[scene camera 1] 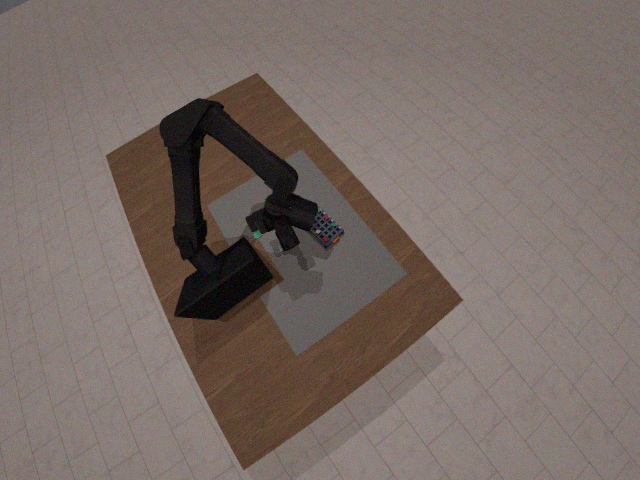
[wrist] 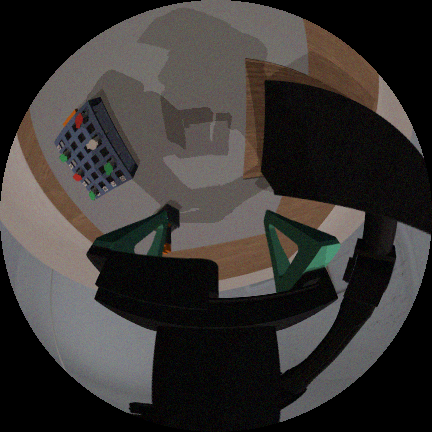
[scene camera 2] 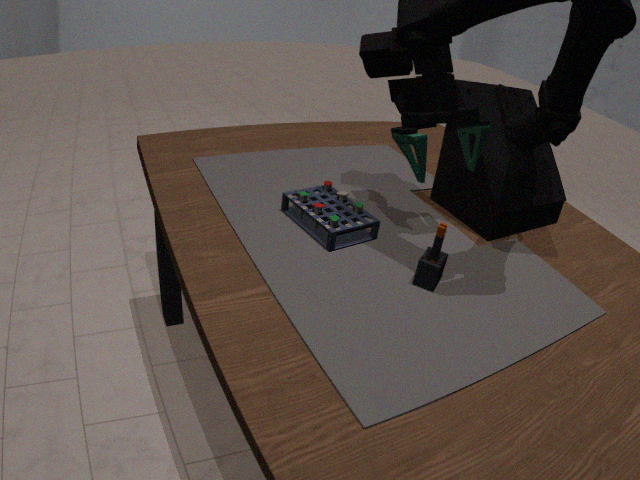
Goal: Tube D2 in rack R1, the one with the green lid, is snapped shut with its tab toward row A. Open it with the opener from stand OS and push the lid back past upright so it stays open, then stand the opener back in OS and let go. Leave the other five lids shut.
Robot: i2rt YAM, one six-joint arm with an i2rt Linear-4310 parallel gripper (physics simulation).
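Where they show: gripper, between the fingertips: (wrist: 215,215) (scene camera 2: 447,176); arm's base, origin of its link: (scene camera 1: 213,271) (wrist: 382,190) (scene camera 2: 516,136).
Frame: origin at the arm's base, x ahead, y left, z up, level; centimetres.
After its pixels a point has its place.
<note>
Rack R1 (scene camera 1: 339,230) {x 40.2, y -4.0, z -12.0 cm} (scene camera 2: 330,240) {x 38.9, y 7.8, z -13.4 cm} (wrist: 117,140) {x 32.2, y 1.0, z -15.0 cm} is a blue-grey grid holding several capped tubes. Green lids (scene camera 2: 303,194) {x 39.7, y -1.2, z -10.9 cm} (scene camera 2: 358,206) {x 33.1, y 3.6, z -10.9 cm} (scene camera 2: 334,219) {x 38.1, y 6.4, z -11.1 cm} show, with two red lids (scene camera 2: 327,183) {x 34.5, y -4.5, z -11.0 cm} (scene camera 2: 318,205) {x 38.8, y 2.4, z -11.0 cm} and a whitish lid (scene camera 2: 342,195) {x 33.7, y -0.3, z -11.1 cm}; all look shut. I cannot read which is D2. Stand OS (scene camera 2: 428,272) {x 30.0, y 18.5, z -12.6 cm} (wrist: 173,215) {x 26.8, y 16.0, z -13.1 cm} is a small dark block. The opener (scene camera 2: 438,238) {x 29.1, y 17.7, z -8.2 cm} (wrist: 167,248) {x 28.1, y 16.6, z -7.0 cm} stands in it, dark with an orange top. My gripper (scene camera 2: 446,175) {x 20.8, y 6.8, z -4.9 cm} (wrist: 215,215) {x 20.8, y 6.8, z -4.9 cm} is open and empty, above the mat near the arm base. In the wrist view, my left finger partly hides the stand and opener.
The grey mat (scene camera 1: 336,310) {x 25.5, y -26.1, z -15.2 cm} (scene camera 2: 361,351) {x 43.0, y 26.7, z -15.2 cm} lies on the wooden table (scene camera 1: 330,403) {x 9.7, y -48.8, z -15.5 cm} (scene camera 2: 222,279) {x 54.2, y 10.9, z -15.5 cm}. The black arm base (scene camera 1: 227,289) {x 1.9, y -7.3, z 1.5 cm} (scene camera 2: 496,180) {x 9.4, y 6.4, z -5.9 cm} stands at the mat's edge, close to the gripper. Arm shadows fall across the mat beside the rack and stand.
</note>
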